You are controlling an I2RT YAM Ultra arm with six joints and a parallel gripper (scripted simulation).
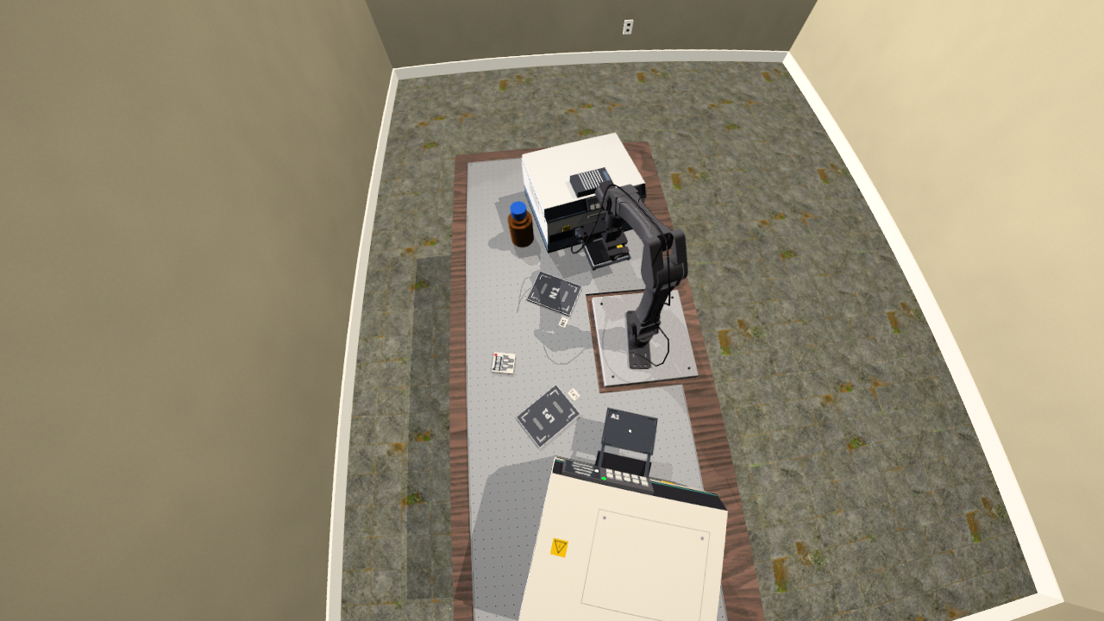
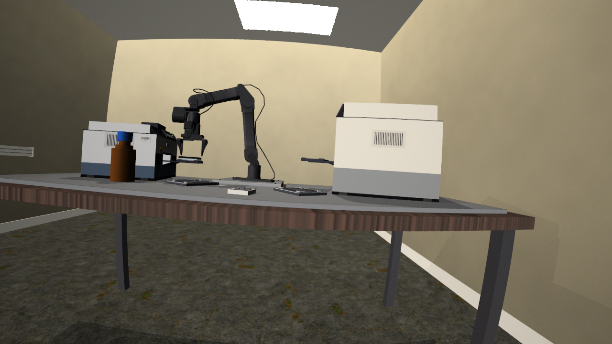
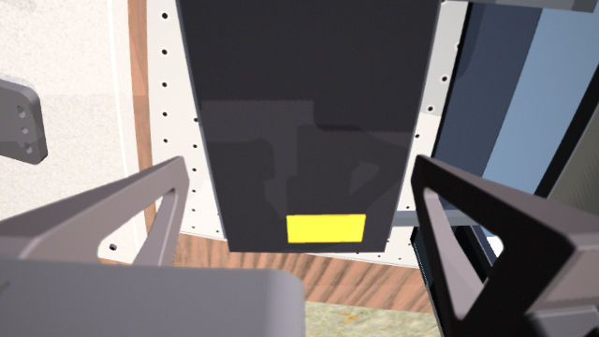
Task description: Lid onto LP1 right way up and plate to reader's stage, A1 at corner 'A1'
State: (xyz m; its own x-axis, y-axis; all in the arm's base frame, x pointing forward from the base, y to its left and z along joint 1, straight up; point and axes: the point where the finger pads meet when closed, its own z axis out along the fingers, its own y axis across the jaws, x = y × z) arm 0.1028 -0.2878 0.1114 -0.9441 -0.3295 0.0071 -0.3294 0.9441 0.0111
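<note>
Right now my hand is 20 mm above the lid. From my hand the other things lie so: LP1 tag 110 mm ahead, 470 mm to the left, 120 mm below; then capped brown bottle 310 mm ahead, 110 mm to the right, 10 mm below; then clear well plate 20 mm below.
</note>
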